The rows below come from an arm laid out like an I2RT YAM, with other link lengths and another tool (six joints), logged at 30 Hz.
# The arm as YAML. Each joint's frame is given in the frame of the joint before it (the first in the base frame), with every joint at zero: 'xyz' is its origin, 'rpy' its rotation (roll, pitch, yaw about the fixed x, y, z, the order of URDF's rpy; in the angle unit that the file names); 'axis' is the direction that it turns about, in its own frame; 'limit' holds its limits. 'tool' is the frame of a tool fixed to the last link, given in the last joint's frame.
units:
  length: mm
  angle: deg
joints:
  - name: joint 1
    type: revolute
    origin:
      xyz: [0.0, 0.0, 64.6]
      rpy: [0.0, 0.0, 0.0]
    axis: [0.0, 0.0, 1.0]
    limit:
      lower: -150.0
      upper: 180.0
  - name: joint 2
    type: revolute
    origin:
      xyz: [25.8, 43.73, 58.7]
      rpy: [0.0, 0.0, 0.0]
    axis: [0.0, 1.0, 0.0]
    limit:
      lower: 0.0
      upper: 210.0
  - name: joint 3
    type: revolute
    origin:
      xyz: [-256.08, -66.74, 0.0]
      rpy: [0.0, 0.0, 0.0]
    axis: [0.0, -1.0, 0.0]
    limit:
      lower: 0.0
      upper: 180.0
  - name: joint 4
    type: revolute
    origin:
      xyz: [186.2, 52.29, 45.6]
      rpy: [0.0, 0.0, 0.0]
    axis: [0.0, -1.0, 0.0]
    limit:
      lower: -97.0
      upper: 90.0
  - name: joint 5
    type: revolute
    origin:
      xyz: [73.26, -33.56, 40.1]
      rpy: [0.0, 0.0, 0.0]
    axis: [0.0, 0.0, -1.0]
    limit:
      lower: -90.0
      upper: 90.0
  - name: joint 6
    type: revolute
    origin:
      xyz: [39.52, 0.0, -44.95]
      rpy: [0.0, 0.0, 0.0]
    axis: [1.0, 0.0, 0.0]
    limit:
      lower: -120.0
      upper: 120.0
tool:
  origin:
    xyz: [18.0, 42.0, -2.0]
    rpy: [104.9, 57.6, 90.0]
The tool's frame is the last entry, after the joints.
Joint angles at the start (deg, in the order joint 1, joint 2, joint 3, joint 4, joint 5, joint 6):
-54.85 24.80 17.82 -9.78 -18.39 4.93
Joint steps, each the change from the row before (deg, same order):
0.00 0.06 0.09 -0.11 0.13 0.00
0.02 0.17 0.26 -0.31 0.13 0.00
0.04 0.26 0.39 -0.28 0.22 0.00
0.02 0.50 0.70 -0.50 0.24 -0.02
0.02 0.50 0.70 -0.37 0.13 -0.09
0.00 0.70 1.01 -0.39 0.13 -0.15
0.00 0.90 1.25 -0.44 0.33 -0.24
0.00 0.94 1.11 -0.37 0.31 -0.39
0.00 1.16 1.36 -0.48 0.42 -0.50
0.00 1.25 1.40 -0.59 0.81 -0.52
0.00 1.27 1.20 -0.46 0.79 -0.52
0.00 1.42 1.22 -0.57 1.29 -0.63
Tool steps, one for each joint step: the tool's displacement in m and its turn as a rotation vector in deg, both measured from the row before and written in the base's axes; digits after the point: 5 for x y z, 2 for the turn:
0.00002 -0.00020 0.00015 0.04 0.08 -0.12
0.00009 -0.00024 0.00053 0.16 0.16 -0.10
0.00022 -0.00048 0.00113 0.09 0.14 -0.17
0.00040 -0.00081 0.00202 0.19 0.24 -0.20
0.00045 -0.00074 0.00225 0.05 0.18 -0.08
0.00068 -0.00112 0.00353 -0.07 0.16 -0.08
0.00090 -0.00168 0.00429 -0.17 0.27 -0.24
0.00096 -0.00175 0.00351 -0.19 0.42 -0.18
0.00121 -0.00225 0.00417 -0.23 0.56 -0.25
0.00128 -0.00287 0.00385 -0.18 0.77 -0.61
0.00137 -0.00300 0.00296 -0.10 0.83 -0.58
0.00146 -0.00384 0.00232 -0.08 1.18 -1.01

